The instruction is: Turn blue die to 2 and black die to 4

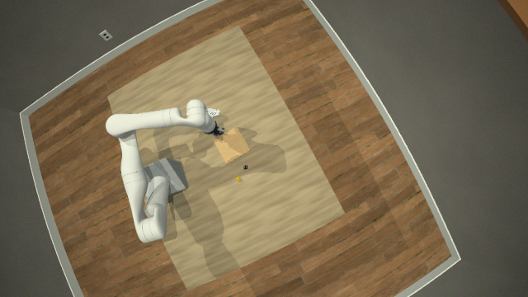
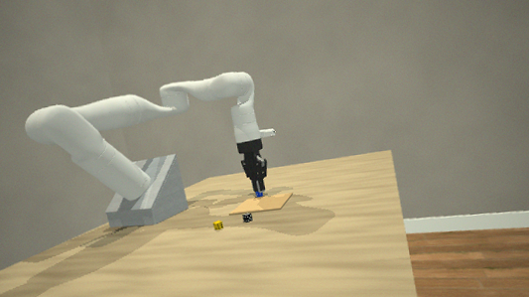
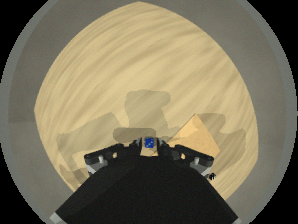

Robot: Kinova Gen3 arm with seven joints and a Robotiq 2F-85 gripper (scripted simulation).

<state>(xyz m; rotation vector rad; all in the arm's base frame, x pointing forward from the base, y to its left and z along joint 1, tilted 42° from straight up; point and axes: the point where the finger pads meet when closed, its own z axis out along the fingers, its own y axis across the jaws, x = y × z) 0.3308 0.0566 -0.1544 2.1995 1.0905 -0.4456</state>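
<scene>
The blue die lies 20 mm below my hand. Round my hand: black die (70 mm ahead, 220 mm to the right, 20 mm below); then tan mat (50 mm ahead, 90 mm to the right, 30 mm below); then yellow die (20 mm ahead, 260 mm to the right, 20 mm below).
</scene>
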